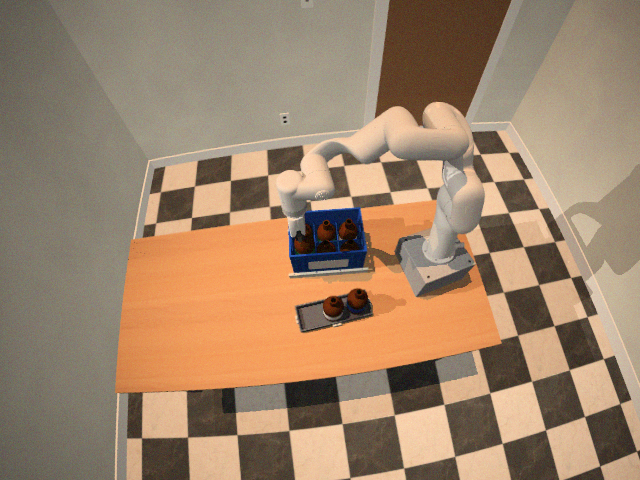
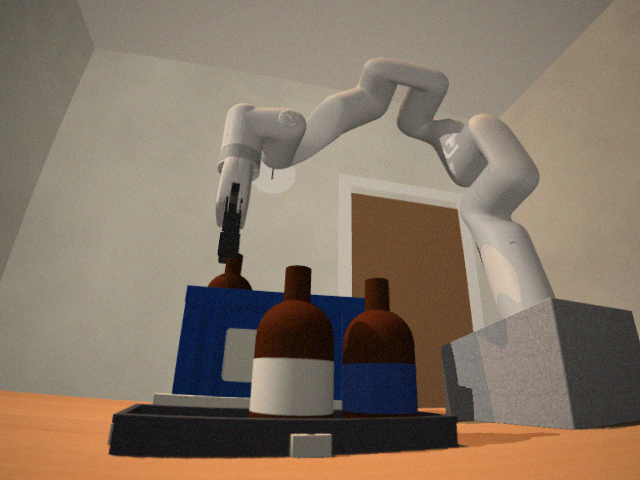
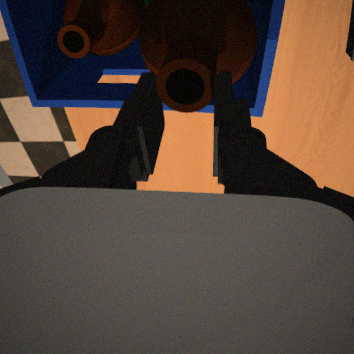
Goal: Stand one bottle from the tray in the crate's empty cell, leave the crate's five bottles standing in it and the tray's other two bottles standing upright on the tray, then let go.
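Places are measured from the arm's base along level axes (x right, y back, z down), in metres.
Pixels of known places: gripper, fingertip midpoint: [image 1: 300, 235] [image 2: 227, 260] [image 3: 188, 98]; arm's base, link origin: [image 1: 438, 250] [image 2: 535, 330].
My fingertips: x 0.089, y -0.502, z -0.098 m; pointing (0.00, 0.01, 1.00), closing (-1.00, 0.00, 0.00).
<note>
Ahead of a thing's pixels: the offset from my fingertips to its top centre. Level surfaces: height alone.
My gripper [image 1: 299, 235] [image 2: 230, 256] [image 3: 187, 98] is shut on the neck of a brown bottle @(dx -0.002, dy +0.010, dz -0.010 m) [image 1: 303, 244] [image 2: 230, 282] [image 3: 185, 104] with a trace of green label. The bottle looks about upright, its lower part inside the near left cell of the blue crate @(dx +0.035, dy +0.094, dz +0.059 m) [image 1: 299, 264] [image 2: 204, 341] [image 3: 268, 65]; its shoulder shows above the front wall and its base is hidden. Several other brown bottles stand in the crate. On the dark tray @(dx -0.218, dy +0.082, dz +0.208 m) [image 1: 311, 316] [image 2: 170, 434], a white-label bottle @(dx -0.221, dy +0.080, dz +0.074 m) [image 1: 333, 306] [image 2: 292, 384] and a blue-label bottle @(dx -0.207, dy +0.170, dz +0.074 m) [image 1: 357, 298] [image 2: 379, 387] stand upright.
A pale strip [image 1: 330, 272] [image 2: 196, 399] lies along the crate's front foot, between crate and tray. The grey robot base [image 1: 439, 273] [image 2: 516, 372] stands to the right on the wooden table @(dz +0.234 m) [image 1: 206, 320]. The arm reaches over from the right, above the crate's back side.
</note>
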